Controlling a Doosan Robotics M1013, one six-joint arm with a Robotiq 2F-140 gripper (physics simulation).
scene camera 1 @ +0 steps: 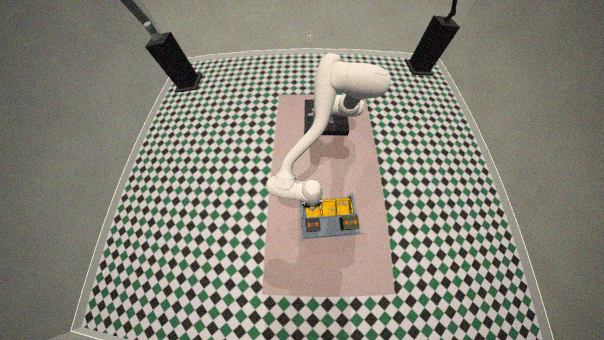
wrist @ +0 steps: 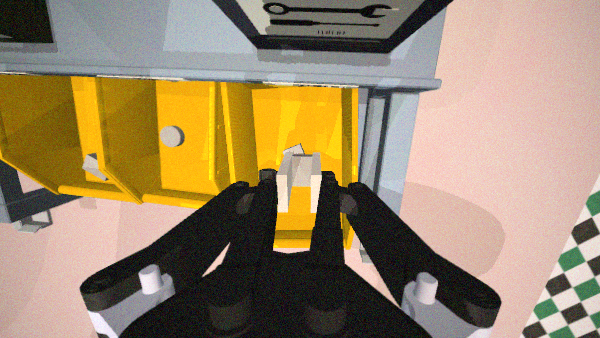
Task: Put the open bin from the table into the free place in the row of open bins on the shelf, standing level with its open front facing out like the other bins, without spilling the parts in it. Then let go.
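Places are measured from the arm's base along level axes (x down, y right, z back), in centimetres.
Where they show: gripper, fingertip midpoint: (scene camera 1: 312, 208) (wrist: 302, 166).
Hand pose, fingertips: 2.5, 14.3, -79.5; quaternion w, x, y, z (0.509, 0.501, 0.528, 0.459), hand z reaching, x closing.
Things, the pixels of their top centre, and the offset from my fingertips, as dx, dy, dz. "spot": a spot on its surface instead. Level surfaces: height alone.
- open yellow bin, surface spot: (wrist: 300, 110) (scene camera 1: 313, 216) spot: +2.2, -0.8, -5.5
- blue-grey shelf, surface spot: (wrist: 215, 35) spot: -6.9, -6.0, -9.8
- middle yellow bin, surface spot: (wrist: 187, 100) spot: +2.4, -13.4, -5.7
- far yellow bin, surface spot: (wrist: 40, 110) spot: -1.1, -27.1, -3.7
- small grey part, middle of its top: (wrist: 302, 172) -1.7, +0.0, +0.2
- small pale part, middle of its top: (wrist: 296, 161) +0.4, -0.7, -0.4
- case, surface spot: (wrist: 320, 45) spot: -8.7, +0.8, -9.1
- shelf side post, surface spot: (wrist: 376, 130) spot: +1.7, +7.3, -4.1
- round part, middle of its top: (wrist: 169, 136) +1.4, -15.1, -1.7
- grey block, middle of its top: (wrist: 95, 167) +0.9, -24.1, +2.6
- pink table, its level: dx +3.3
The open yellow bin (scene camera 1: 314, 212) (wrist: 300, 110) is in the shelf row, at the left end in the scene view and the right end in the wrist view. Its front lip stands out farther than its neighbours' lips. The blue-grey shelf (scene camera 1: 327, 228) (wrist: 215, 35) also holds a middle yellow bin (scene camera 1: 329, 207) (wrist: 187, 100) and a far yellow bin (scene camera 1: 344, 206) (wrist: 40, 110). My gripper (wrist: 302, 166) is over the front of the end bin, shut on a small grey part (wrist: 302, 172). Another small pale part (wrist: 294, 149) shows just behind the fingertips. The bin floor under the fingers is partly hidden.
Dark cases (scene camera 1: 312, 225) (scene camera 1: 349, 223) stand on the shelf top; one case (wrist: 320, 45) is near the gripper. A shelf side post (wrist: 376, 130) stands beside the end bin. A round part (wrist: 172, 136) and a grey block (wrist: 95, 167) lie in neighbouring bins. The pink table (scene camera 1: 300, 280) surrounds the shelf.
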